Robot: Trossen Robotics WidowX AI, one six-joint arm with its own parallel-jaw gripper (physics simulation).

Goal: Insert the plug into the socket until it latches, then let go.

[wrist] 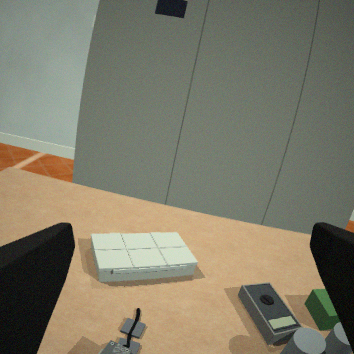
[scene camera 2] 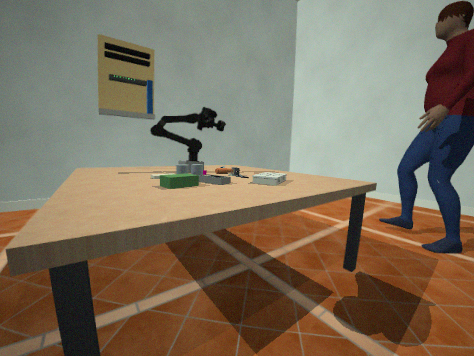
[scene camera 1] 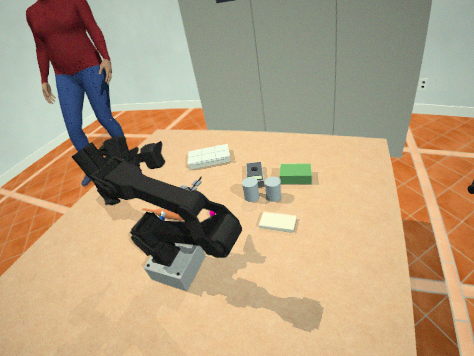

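Pixels of known places: gripper, between the fingertips: [wrist: 195, 237] [scene camera 2: 219, 121]; arm's base, origin of its link: [scene camera 2: 193, 161] [scene camera 1: 166, 254].
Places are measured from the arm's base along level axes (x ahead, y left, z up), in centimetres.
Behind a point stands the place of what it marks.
A small dark grey block [scene camera 2: 235, 171] @(y 11.1, x 32.0, z -3.9 cm) [wrist: 116, 348] @(y 12.5, x 31.2, z -2.0 cm) with screws on top appears to be the socket; the wrist view cuts it off at the bottom edge, and the arm hides it in scene camera 1. Small grey pads [scene camera 1: 191, 186] [wrist: 133, 327] with a short black cable [wrist: 134, 325] @(y 11.3, x 39.1, z -5.9 cm) lie beside it on the table. I cannot tell which part is the plug, or whether it sits in the socket. My gripper [scene camera 1: 120, 147] [scene camera 2: 214, 121] @(y 8.4, x 18.4, z 24.4 cm) [wrist: 195, 237] @(y 8.4, x 18.4, z 24.4 cm) is wide open and empty, raised above the table and apart from these parts.
Around are a white box [scene camera 1: 209, 157] @(y 11.5, x 53.3, z -3.0 cm) [wrist: 145, 255] @(y 12.6, x 54.2, z -3.0 cm), a dark meter [scene camera 1: 254, 170] @(y -11.2, x 47.5, z -3.7 cm) [wrist: 267, 310] @(y -10.4, x 45.7, z -3.9 cm), two grey cylinders [scene camera 1: 250, 190] @(y -14.6, x 32.5, z -1.0 cm) [scene camera 1: 272, 189] @(y -22.1, x 33.9, z -0.7 cm), a green block [scene camera 1: 295, 174] @(y -28.0, x 45.7, z -2.4 cm), a cream block [scene camera 1: 278, 222] @(y -26.5, x 23.3, z -4.9 cm), an orange handle [scene camera 1: 172, 215] @(y 9.8, x 17.7, z -3.7 cm) and a magenta item [scene camera 1: 212, 213] @(y -3.9, x 22.1, z -4.2 cm). A person [scene camera 1: 70, 45] stands beyond the table.
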